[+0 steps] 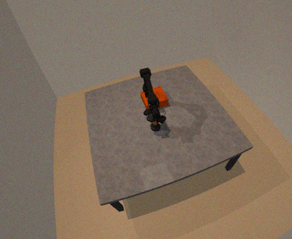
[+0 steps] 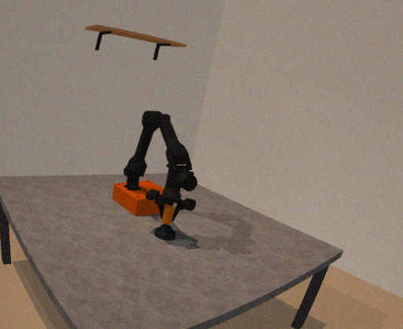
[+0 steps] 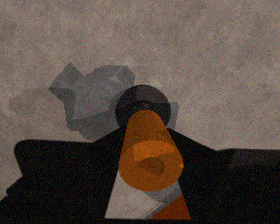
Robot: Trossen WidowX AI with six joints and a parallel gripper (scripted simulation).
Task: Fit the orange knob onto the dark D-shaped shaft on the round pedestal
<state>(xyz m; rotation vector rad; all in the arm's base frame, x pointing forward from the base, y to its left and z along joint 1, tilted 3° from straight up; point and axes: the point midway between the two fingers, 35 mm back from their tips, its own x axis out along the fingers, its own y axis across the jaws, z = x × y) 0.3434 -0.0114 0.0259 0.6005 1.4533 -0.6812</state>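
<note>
The orange knob is 20 mm above my gripper tip. Round my gripper tip: dark round pedestal: 40 mm below.
</note>
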